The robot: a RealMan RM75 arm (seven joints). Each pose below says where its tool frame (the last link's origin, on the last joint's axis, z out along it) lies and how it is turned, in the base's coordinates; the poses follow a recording.
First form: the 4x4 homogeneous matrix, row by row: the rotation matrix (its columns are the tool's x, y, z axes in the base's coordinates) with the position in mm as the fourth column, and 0 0 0 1 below. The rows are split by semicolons.
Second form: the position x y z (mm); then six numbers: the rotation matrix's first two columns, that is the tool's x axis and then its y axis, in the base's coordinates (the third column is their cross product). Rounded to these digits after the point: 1 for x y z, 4 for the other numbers.
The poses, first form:
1: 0.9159 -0.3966 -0.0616 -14.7; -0.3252 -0.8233 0.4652 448.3; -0.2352 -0.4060 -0.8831 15.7; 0 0 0 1
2: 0.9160 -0.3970 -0.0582 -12.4; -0.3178 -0.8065 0.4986 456.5; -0.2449 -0.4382 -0.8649 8.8; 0 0 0 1
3: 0.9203 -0.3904 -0.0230 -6.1; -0.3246 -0.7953 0.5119 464.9; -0.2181 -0.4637 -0.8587 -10.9; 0 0 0 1
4: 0.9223 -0.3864 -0.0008 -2.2; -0.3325 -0.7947 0.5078 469.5; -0.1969 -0.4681 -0.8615 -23.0; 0 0 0 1
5: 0.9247 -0.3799 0.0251 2.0; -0.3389 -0.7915 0.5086 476.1; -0.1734 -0.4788 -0.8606 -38.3; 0 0 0 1
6: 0.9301 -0.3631 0.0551 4.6; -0.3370 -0.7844 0.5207 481.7; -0.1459 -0.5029 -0.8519 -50.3; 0 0 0 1
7: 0.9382 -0.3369 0.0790 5.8; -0.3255 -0.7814 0.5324 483.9; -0.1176 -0.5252 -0.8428 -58.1; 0 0 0 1
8: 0.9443 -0.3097 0.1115 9.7; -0.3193 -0.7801 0.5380 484.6; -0.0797 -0.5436 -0.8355 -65.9; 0 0 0 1
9: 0.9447 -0.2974 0.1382 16.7; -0.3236 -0.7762 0.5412 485.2; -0.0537 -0.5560 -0.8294 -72.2; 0 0 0 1
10: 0.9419 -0.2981 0.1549 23.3; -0.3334 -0.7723 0.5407 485.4; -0.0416 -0.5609 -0.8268 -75.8; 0 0 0 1
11: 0.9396 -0.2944 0.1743 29.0; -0.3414 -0.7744 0.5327 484.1; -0.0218 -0.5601 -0.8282 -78.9; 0 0 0 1
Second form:
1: -14.7 448.3 15.7 0.9159 -0.3252 -0.2352 -0.3966 -0.8233 -0.4060
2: -12.4 456.5 8.8 0.9160 -0.3178 -0.2449 -0.3970 -0.8065 -0.4382
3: -6.1 464.9 -10.9 0.9203 -0.3246 -0.2181 -0.3904 -0.7953 -0.4637
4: -2.2 469.5 -23.0 0.9223 -0.3325 -0.1969 -0.3864 -0.7947 -0.4681
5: 2.0 476.1 -38.3 0.9247 -0.3389 -0.1734 -0.3799 -0.7915 -0.4788
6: 4.6 481.7 -50.3 0.9301 -0.3370 -0.1459 -0.3631 -0.7844 -0.5029
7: 5.8 483.9 -58.1 0.9382 -0.3255 -0.1176 -0.3369 -0.7814 -0.5252
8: 9.7 484.6 -65.9 0.9443 -0.3193 -0.0797 -0.3097 -0.7801 -0.5436
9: 16.7 485.2 -72.2 0.9447 -0.3236 -0.0537 -0.2974 -0.7762 -0.5560
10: 23.3 485.4 -75.8 0.9419 -0.3334 -0.0416 -0.2981 -0.7723 -0.5609
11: 29.0 484.1 -78.9 0.9396 -0.3414 -0.0218 -0.2944 -0.7744 -0.5601
